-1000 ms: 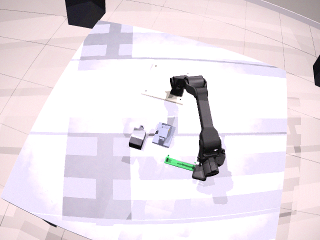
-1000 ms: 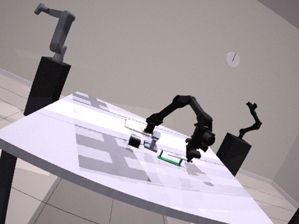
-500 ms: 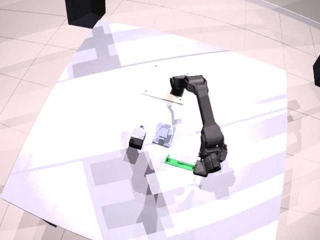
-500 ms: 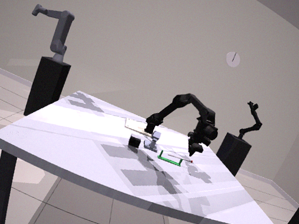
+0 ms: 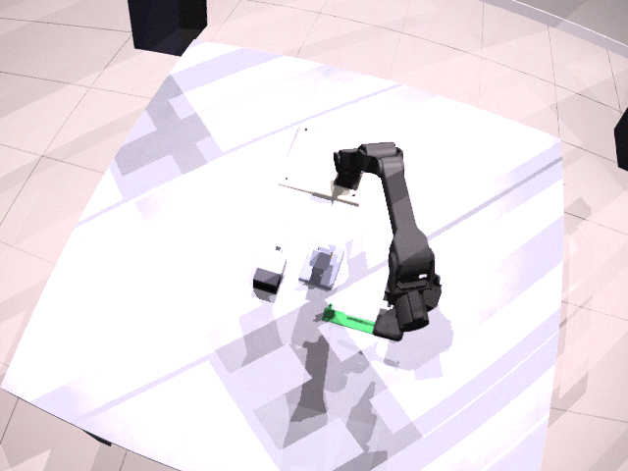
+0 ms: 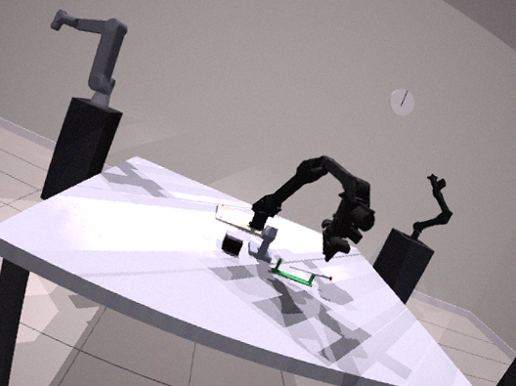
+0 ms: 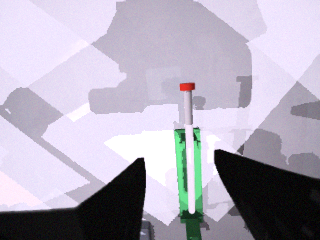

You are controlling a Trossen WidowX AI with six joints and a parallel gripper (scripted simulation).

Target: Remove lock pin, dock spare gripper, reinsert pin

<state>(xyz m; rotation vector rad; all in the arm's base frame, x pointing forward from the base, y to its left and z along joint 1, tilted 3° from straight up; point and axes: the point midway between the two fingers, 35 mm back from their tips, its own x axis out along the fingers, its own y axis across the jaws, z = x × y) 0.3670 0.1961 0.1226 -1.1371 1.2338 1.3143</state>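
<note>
The green cradle is 80 mm below my gripper tip, 70 mm to the right of it and 10 mm ahead of it. From my gripper tip the other things lie so: grey mount (180 mm to the right, 90 mm behind, 50 mm below); spare gripper (290 mm to the right, 80 mm below, 50 mm behind).
</note>
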